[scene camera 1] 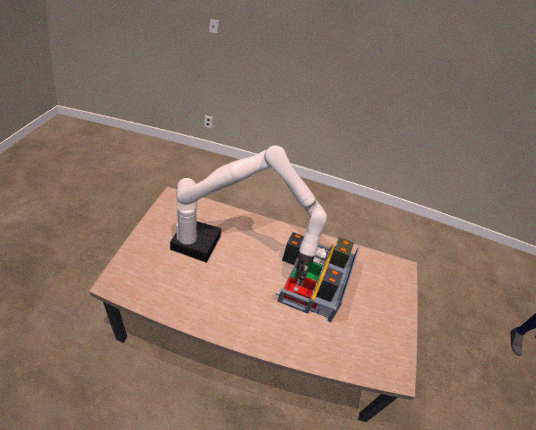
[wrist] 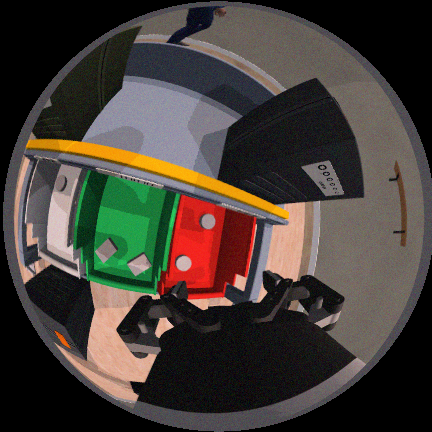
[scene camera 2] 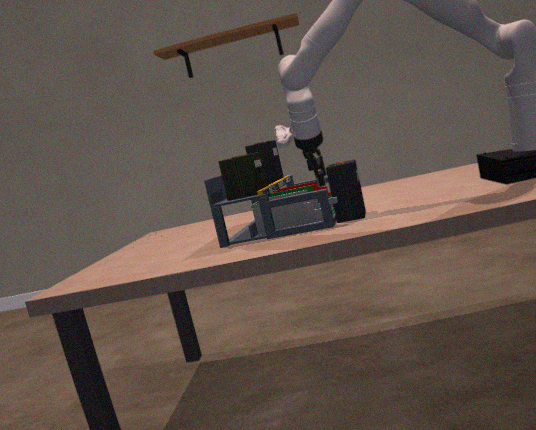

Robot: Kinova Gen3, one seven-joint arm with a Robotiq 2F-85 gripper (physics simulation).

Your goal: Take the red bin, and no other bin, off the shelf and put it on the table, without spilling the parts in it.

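Pixels of known places: gripper, between the fingertips: [scene camera 1: 297, 282] [wrist: 224, 284] [scene camera 2: 317, 177]; arm's base, origin of its link: [scene camera 1: 187, 238] [scene camera 2: 530, 148].
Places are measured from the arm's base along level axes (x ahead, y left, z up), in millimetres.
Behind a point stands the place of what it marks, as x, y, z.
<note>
The red bin [scene camera 1: 305, 291] {625, -52, -49} [scene camera 2: 301, 186] {623, -127, 17} [wrist: 198, 240] {612, -87, -49} sits in the end bay of the grey shelf [scene camera 1: 296, 302] [scene camera 2: 220, 225] {807, 197, -6} [wrist: 260, 260] {593, -146, 27}, beside the green bin [scene camera 1: 314, 271] {641, 71, -29} [wrist: 125, 212] {642, 28, -49}. Two round light parts lie inside the red bin in the wrist view. My gripper [scene camera 1: 300, 281] {572, -83, 36} [scene camera 2: 321, 181] {572, -83, 36} [wrist: 224, 284] {572, -83, 36} is open with nothing between its fingers. In the wrist view its fingertips are spread to either side of the red bin's front portion; whether they touch it cannot be told. The table [scene camera 1: 200, 300] {185, -282, -58} [scene camera 2: 175, 240] {1020, -99, -58} bears the shelf.
A light grey bin [wrist: 62, 220] {618, 144, -49} stands beyond the green one. A dark box [scene camera 1: 292, 249] {505, 97, 48} [scene camera 2: 347, 192] {507, 190, 7} [wrist: 60, 300] {538, 114, 35} stands on the table by the shelf's front. Two more dark boxes [scene camera 1: 342, 255] {738, 77, 125} [scene camera 1: 328, 288] {703, -144, 127} stand on the shelf behind its yellow rail [scene camera 1: 325, 272] {680, 6, 55} [wrist: 150, 161] {678, 5, 54}.
</note>
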